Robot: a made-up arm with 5 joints.
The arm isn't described. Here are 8 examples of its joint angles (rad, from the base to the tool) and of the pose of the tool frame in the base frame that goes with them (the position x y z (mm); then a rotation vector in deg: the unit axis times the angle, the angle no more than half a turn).
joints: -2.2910 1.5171 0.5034 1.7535 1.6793
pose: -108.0 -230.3 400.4 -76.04 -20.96 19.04
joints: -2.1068 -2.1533 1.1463 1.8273 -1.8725
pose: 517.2 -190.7 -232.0 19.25 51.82 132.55
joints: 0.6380 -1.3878 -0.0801 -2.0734 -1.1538
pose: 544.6 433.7 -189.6 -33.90 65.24 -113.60
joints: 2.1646 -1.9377 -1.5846 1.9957 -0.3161
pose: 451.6 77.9 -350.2 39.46 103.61 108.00
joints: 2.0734 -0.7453 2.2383 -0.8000 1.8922
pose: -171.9 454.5 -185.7 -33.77 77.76 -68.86
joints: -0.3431 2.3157 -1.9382 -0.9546 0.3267
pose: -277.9 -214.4 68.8 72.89 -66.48 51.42
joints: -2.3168 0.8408 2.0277 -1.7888 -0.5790
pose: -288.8 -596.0 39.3 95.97 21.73 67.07
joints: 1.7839 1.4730 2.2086 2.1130 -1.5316
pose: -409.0 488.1 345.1 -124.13 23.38 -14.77
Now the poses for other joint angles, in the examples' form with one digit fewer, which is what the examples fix.
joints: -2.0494 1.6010 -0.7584 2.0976 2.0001
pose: 189 15 313 -20.9 -69.8 107.1
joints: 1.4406 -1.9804 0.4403 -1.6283 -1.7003
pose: -76 465 -452 -91.4 50.6 -75.6
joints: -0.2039 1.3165 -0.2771 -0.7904 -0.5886
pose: -323 64 361 42.7 -37.7 -24.7
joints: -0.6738 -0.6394 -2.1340 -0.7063 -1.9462
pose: -105 -550 -512 -155.4 -42.3 -70.6
